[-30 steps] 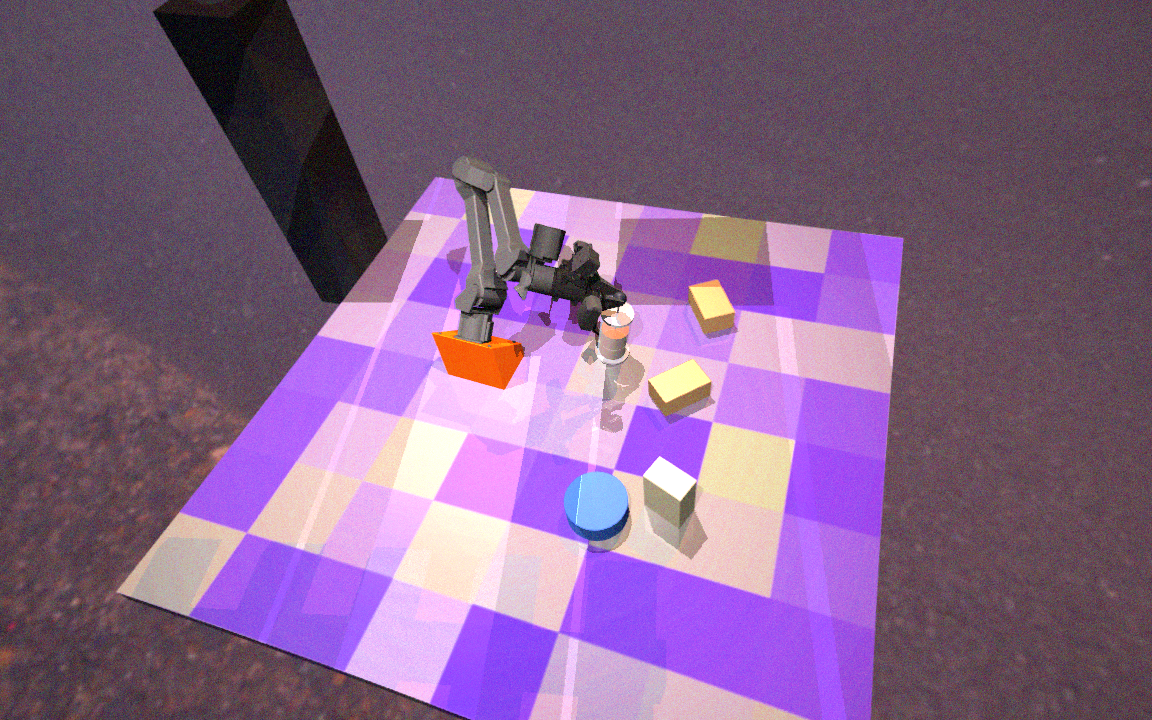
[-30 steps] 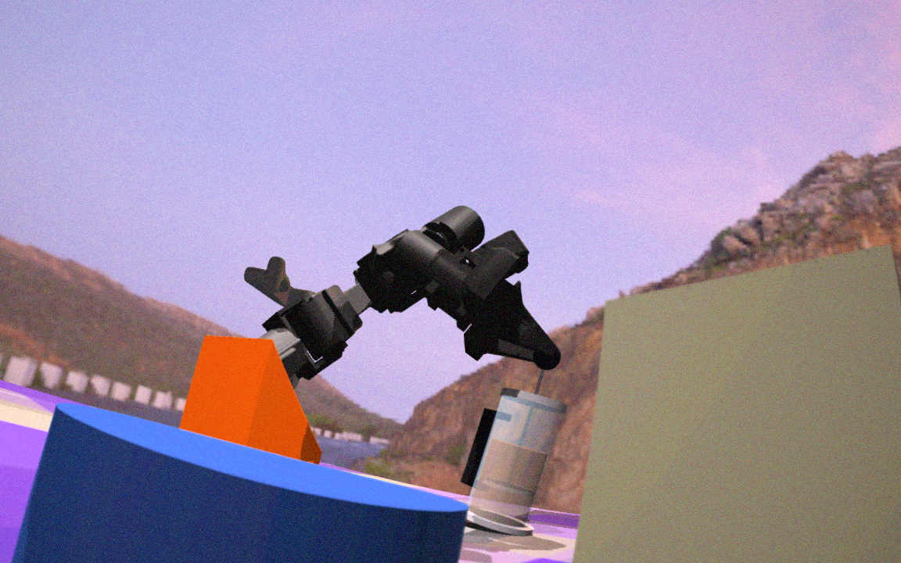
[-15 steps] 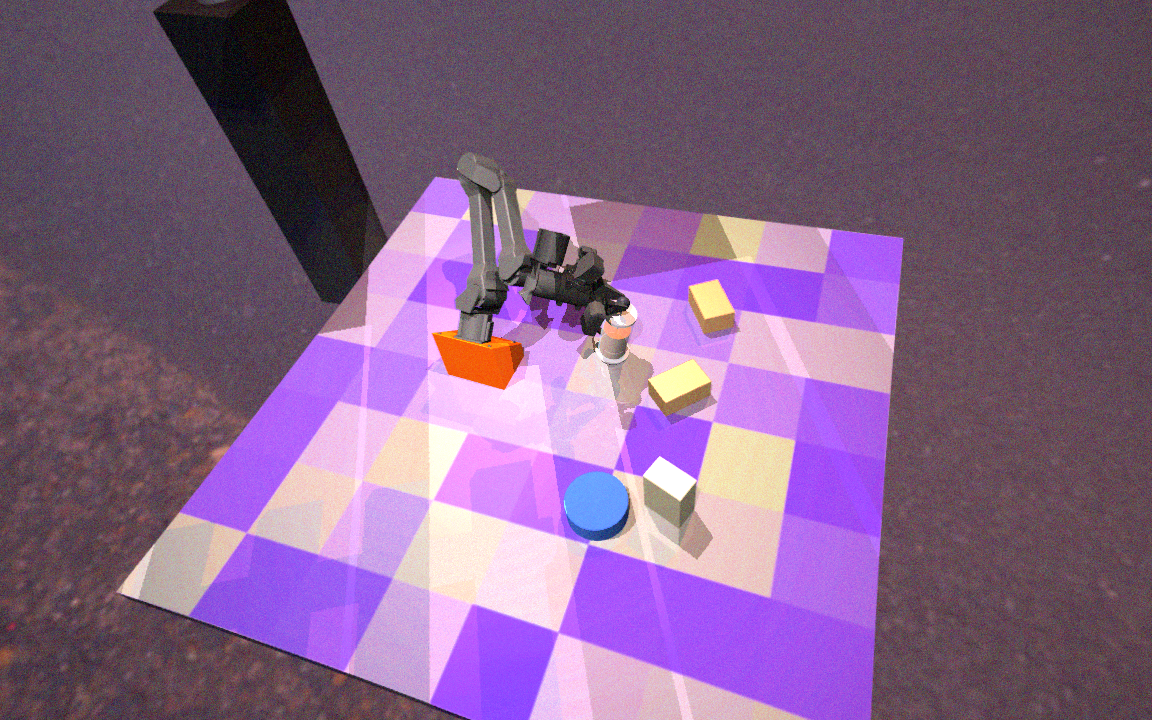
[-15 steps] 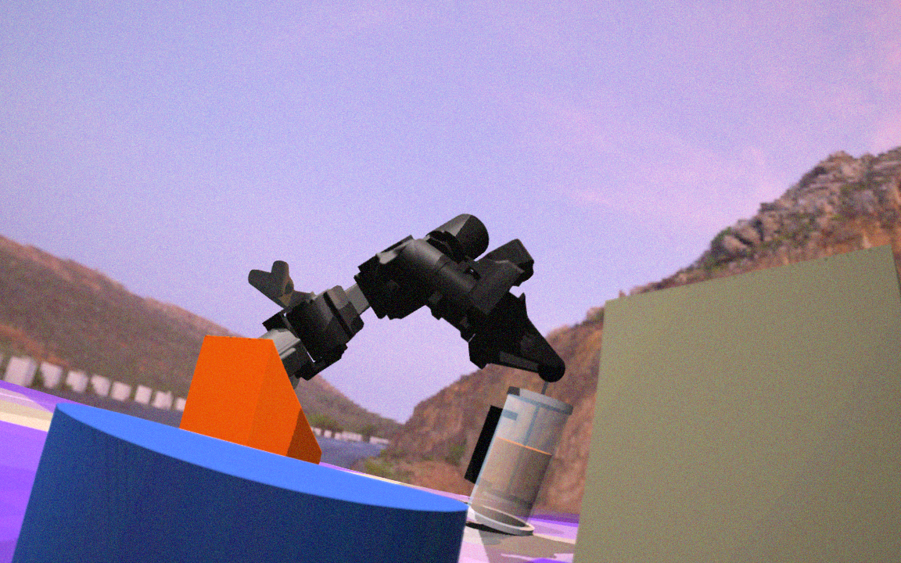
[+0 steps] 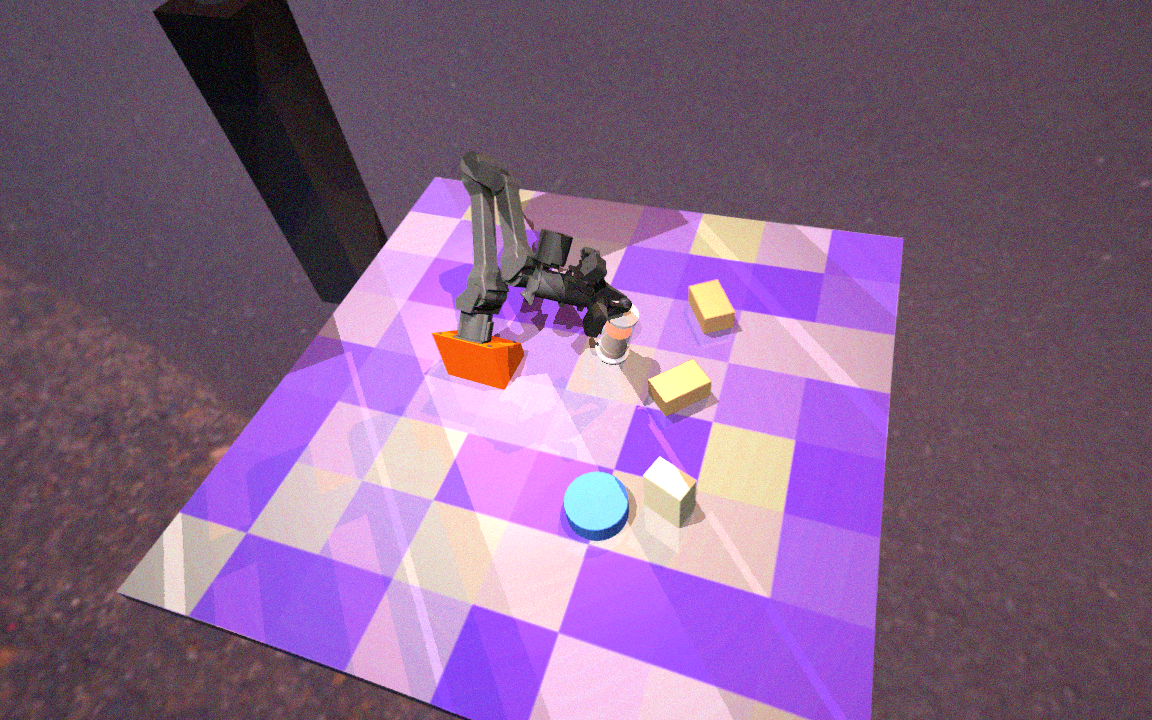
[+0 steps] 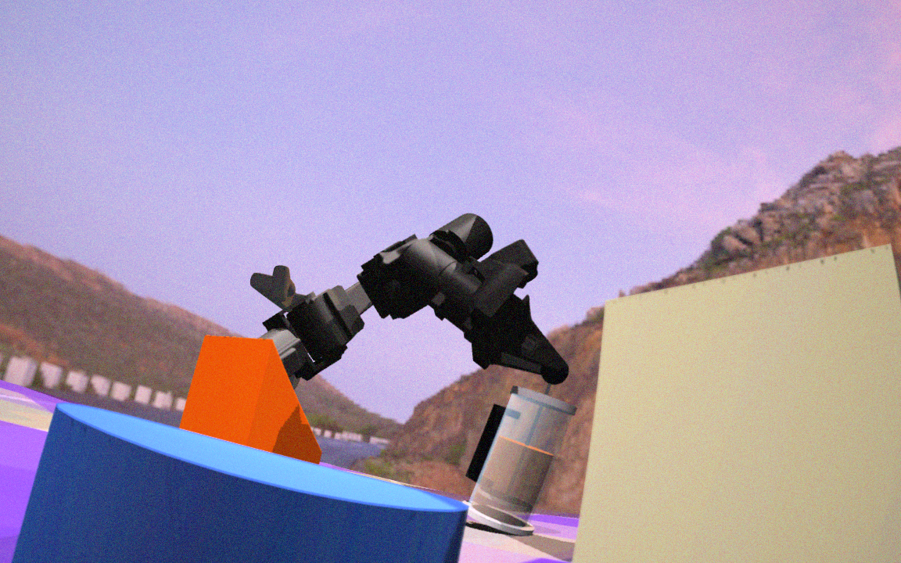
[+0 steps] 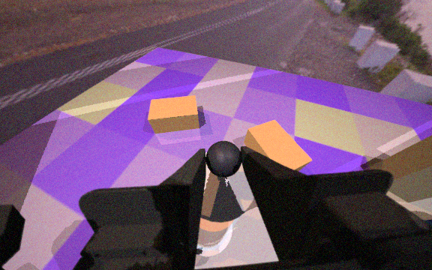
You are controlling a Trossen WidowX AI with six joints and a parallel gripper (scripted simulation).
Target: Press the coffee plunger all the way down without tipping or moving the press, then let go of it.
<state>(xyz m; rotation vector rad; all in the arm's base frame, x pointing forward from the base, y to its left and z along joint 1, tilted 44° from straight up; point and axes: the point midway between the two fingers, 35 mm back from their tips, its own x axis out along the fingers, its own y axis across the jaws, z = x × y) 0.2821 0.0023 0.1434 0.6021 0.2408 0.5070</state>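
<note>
Now: gripper tip 8 cm above the coffee press, 4 cm past it and 1 cm to the right of it. Also, from my gripper tip: blue cylinder (39 cm to the right, 15 cm below, 3 cm ahead).
</note>
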